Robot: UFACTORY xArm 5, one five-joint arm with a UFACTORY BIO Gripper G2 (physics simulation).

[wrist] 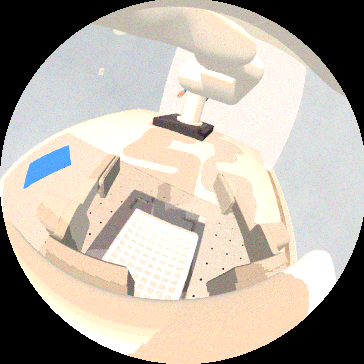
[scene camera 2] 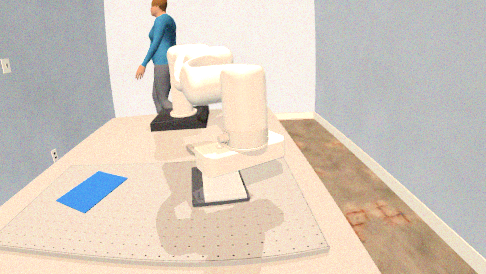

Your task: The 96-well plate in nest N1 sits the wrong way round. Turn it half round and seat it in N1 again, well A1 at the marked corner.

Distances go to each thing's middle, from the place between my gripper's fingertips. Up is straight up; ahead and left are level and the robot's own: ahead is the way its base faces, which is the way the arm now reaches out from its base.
Labels:
The dark grey nest N1 (wrist: 172,214) is 50 mm ahead of my hand, 10 mm to the left of it and 80 mm below it. Also, from my hand: flat blue rectangle (scene camera 2: 83,197) 90 mm ahead, 320 mm to the right, 80 mm below; white 96-well plate (scene camera 2: 227,187) 80 mm ahead, 30 mm to the left, 60 mm below.

